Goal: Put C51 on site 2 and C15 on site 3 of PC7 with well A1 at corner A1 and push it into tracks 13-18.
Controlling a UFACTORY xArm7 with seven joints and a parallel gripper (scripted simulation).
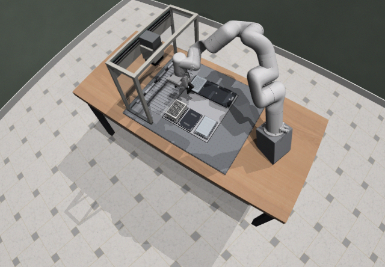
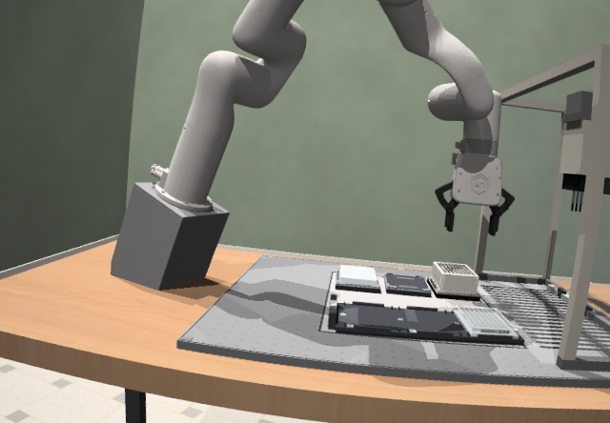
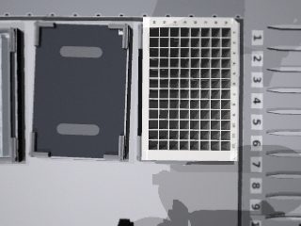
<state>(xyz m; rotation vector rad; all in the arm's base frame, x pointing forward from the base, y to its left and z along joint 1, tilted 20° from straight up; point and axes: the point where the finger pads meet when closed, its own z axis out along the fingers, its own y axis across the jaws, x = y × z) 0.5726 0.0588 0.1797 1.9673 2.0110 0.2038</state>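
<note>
Now: hand 9 cm to the right of the deep-well block C51 and 13 cm above it. From my hand the other things lie so: nest s3: 9 cm to the left, 16 cm below; then nest S2: 11 cm behind, 9 cm to the left, 16 cm below; then 96-well plate C15: 17 cm to the right, 14 cm below.
</note>
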